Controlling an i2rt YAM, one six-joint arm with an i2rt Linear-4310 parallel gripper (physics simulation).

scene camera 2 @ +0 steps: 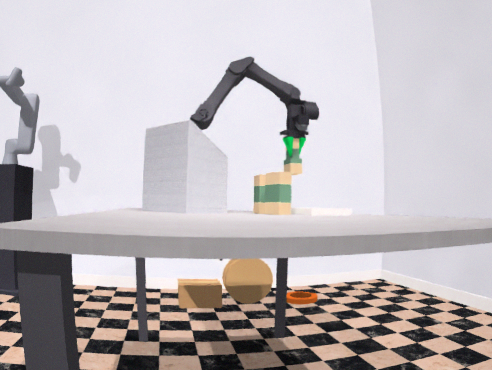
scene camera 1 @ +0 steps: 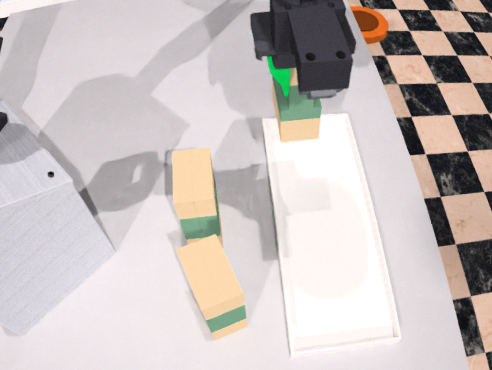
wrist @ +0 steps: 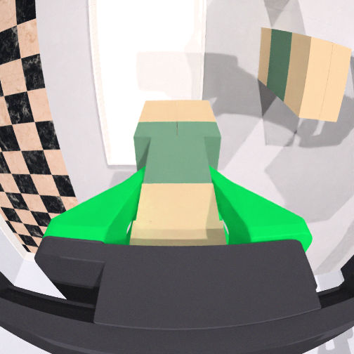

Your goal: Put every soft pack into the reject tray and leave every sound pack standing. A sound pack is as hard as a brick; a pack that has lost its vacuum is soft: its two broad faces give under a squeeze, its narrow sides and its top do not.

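Seen in the pictures: gripper, fingertip midpoint: (scene camera 2: pixel 294 156) (scene camera 1: pixel 298 91); arm's base at its link origin: (scene camera 2: pixel 186 142).
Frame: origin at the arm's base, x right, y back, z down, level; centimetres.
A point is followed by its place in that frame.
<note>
My gripper (scene camera 2: pixel 294 146) (wrist: pixel 176 174) is shut on a tan pack with a green band (scene camera 1: pixel 299 107) {x -10.1, y -41.4, z 3.0 cm} (scene camera 2: pixel 293 161) {x -10.0, y -40.6, z 4.5 cm} (wrist: pixel 177 155). The pack is upright and held in the air, near the far end of the white reject tray (scene camera 1: pixel 283 280) {x 3.6, y -40.5, z 22.5 cm} (scene camera 2: pixel 325 211) {x 13.4, y -46.9, z 23.4 cm} (wrist: pixel 99 95). The green fingertips press in its two sides at the band. A second pack (scene camera 1: pixel 194 182) {x -4.2, y -28.8, z 10.7 cm} (wrist: pixel 305 75) stands on the table left of the tray in scene camera 1. A third pack (scene camera 1: pixel 214 280) {x 8.6, y -32.7, z 10.7 cm} (scene camera 2: pixel 278 193) {x 11.7, y -31.4, z 17.7 cm} stands turned at an angle, close in front of the second.
A large grey block (scene camera 1: pixel 45 250) {x 6.1, y -10.1, z 12.2 cm} (scene camera 2: pixel 167 170) {x 9.5, y 5.0, z 10.9 cm} stands on the table (scene camera 1: pixel 145 320) {x 10.2, y -21.4, z 24.7 cm} (scene camera 2: pixel 240 245) {x 97.6, y -14.3, z 25.4 cm} at the left, under the arm's base. On the floor are an orange ring (scene camera 1: pixel 381 31) (scene camera 2: pixel 302 301), a tan box (scene camera 2: pixel 200 294) and a round tan object (scene camera 2: pixel 247 280).
</note>
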